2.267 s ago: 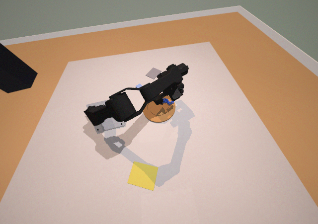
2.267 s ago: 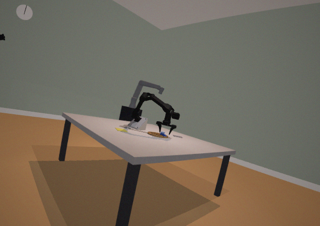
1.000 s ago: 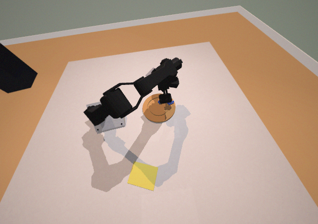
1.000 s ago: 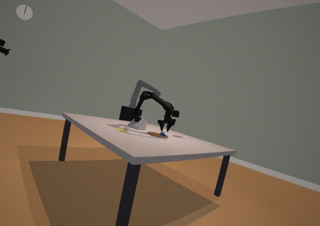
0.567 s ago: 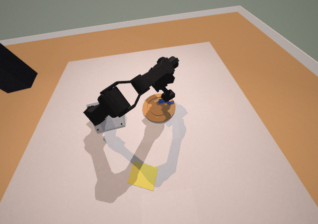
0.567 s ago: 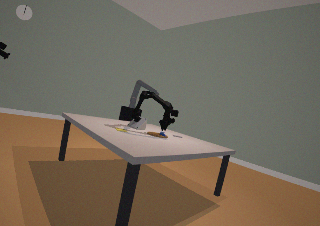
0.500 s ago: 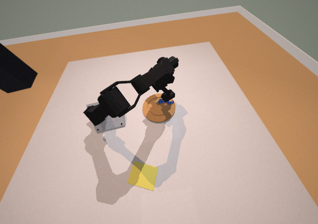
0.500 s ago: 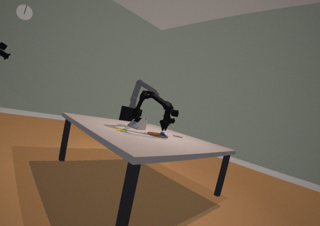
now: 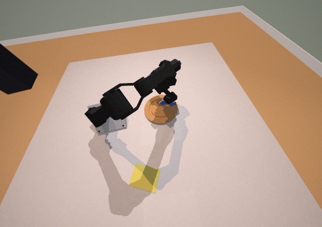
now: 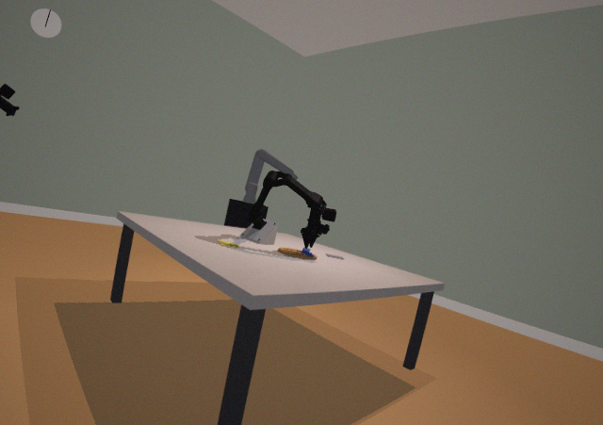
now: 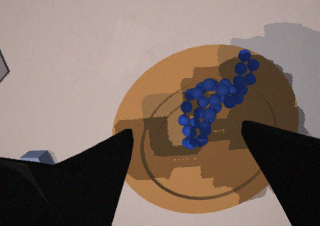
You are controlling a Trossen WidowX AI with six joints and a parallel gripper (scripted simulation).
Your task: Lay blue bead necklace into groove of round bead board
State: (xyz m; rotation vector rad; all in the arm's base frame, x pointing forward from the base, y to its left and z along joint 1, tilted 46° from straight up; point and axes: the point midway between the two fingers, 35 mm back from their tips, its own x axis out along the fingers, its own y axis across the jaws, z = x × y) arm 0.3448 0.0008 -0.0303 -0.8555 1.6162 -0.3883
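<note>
My gripper tip is now 4 cm to the left of the round bead board, 3 cm past it and 3 cm above it. Also, from my gripper tip: yellow square patch (36 cm to the right, 19 cm behind, 4 cm below); then flat grey tile (27 cm to the left, 4 cm below, 1 cm ahead); then light blue cube (16 cm to the left, 12 cm behind, 4 cm below).
</note>
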